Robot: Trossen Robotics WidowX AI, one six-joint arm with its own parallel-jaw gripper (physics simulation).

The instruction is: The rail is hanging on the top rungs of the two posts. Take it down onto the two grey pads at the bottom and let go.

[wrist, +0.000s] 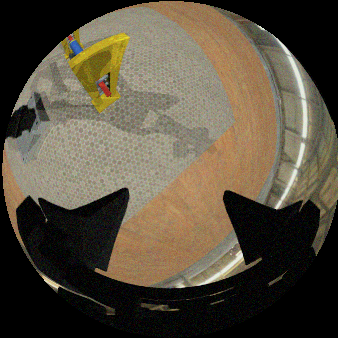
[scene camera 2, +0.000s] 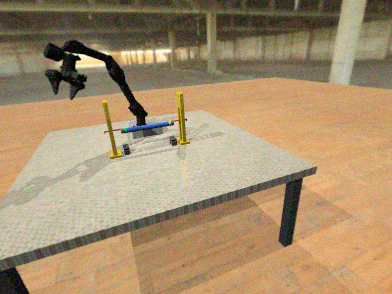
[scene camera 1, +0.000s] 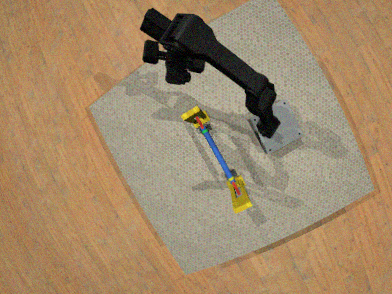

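Observation:
The rail is a blue bar with thin red ends and green and yellow bands. It hangs across two yellow posts, the green-band end at one post and the yellow-band end at the other post. It is well above the two small dark grey pads, one pad by the left post and one pad by the right post. My gripper is open and empty. It is high above the table, beyond the green-band end and apart from the rail.
The arm reaches from its grey base plate beside the posts. The table has a patterned top, and a table corner shows below the gripper in the wrist view. Wooden floor surrounds it.

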